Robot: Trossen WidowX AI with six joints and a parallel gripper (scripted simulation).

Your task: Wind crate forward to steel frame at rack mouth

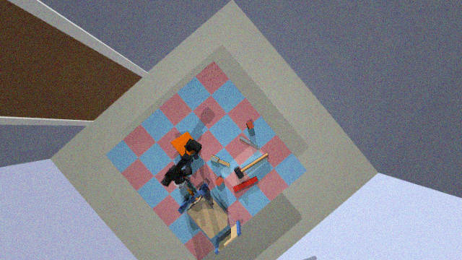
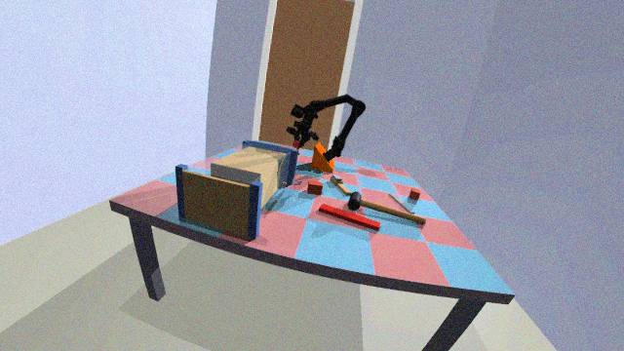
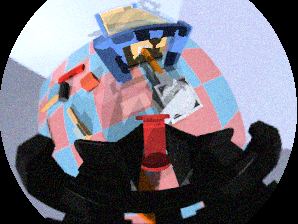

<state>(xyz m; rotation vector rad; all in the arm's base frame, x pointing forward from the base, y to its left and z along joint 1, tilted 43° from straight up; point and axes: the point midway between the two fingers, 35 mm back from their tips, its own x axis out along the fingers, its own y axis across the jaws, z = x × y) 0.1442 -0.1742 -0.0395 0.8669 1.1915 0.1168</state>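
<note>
The blue steel frame is 19 cm ahead of my gripper tip, 8 cm to the right of it and 2 cm below it. Round my gripper tip: winch (10 cm below, 9 cm to the right, 1 cm ahead); then dark red knob (1 cm to the left, 1 cm behind); then brush (27 cm to the left, 11 cm below, 10 cm ahead).
</note>
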